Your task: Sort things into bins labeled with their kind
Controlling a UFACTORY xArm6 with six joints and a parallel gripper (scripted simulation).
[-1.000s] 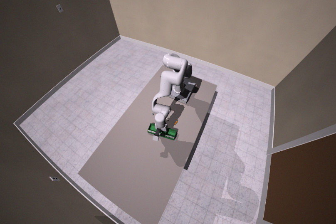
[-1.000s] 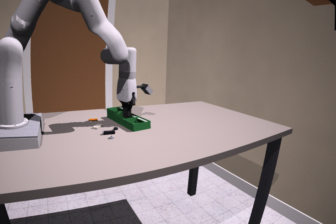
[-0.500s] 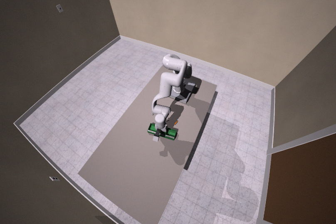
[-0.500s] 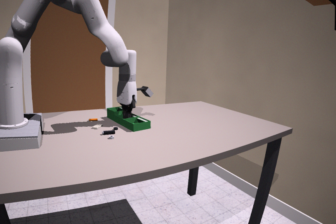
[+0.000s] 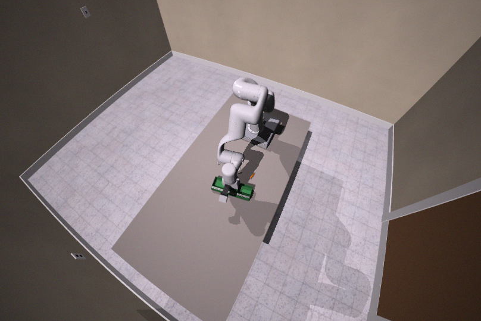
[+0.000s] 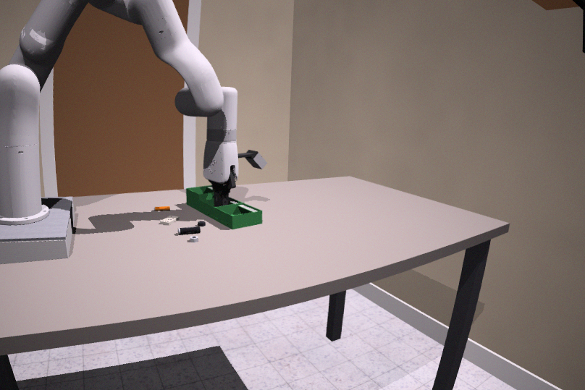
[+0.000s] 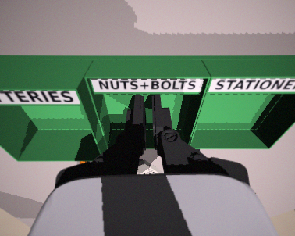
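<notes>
My hand is 10 mm above the green three-bin tray. From my hand the other things lie so: white domino 140 mm behind, 50 mm to the right, 30 mm below; black nut 70 mm behind, 90 mm to the right, 30 mm below; orange battery 150 mm behind, 60 mm to the left, 30 mm below.
</notes>
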